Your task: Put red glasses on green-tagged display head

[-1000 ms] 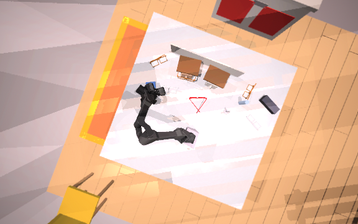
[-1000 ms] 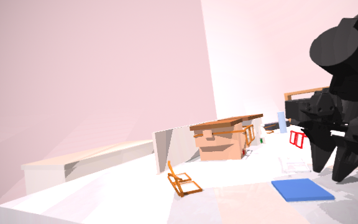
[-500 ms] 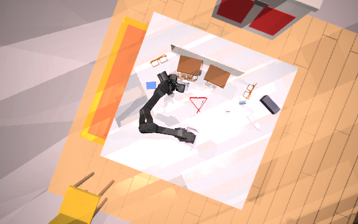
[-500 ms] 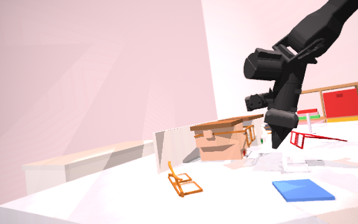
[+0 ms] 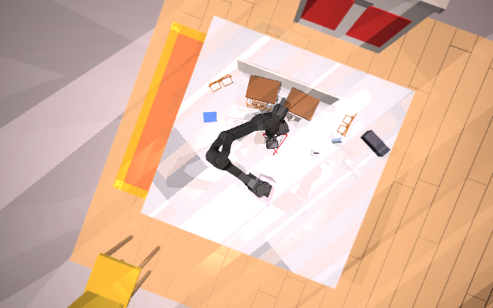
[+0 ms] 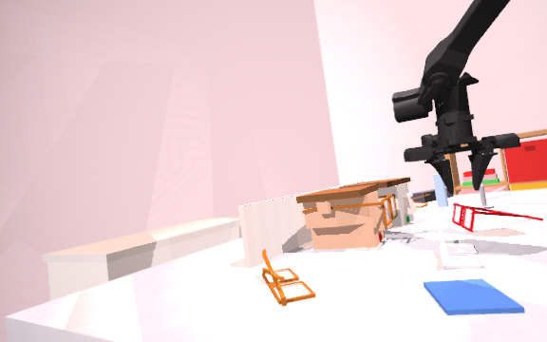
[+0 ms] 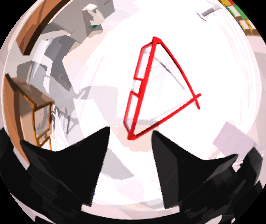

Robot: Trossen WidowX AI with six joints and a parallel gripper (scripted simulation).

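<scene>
The white stand is 20 mm behind my gripper tip, 310 mm to the right of it and 50 mm below it. Round my gripper tip: white wall panel (300 mm ahead, 20 mm below); then pale-blue cylinder (90 mm ahead, 390 mm to the right, 20 mm below); then blue pad (20 mm behind, 370 mm to the left, 70 mm below).
</scene>
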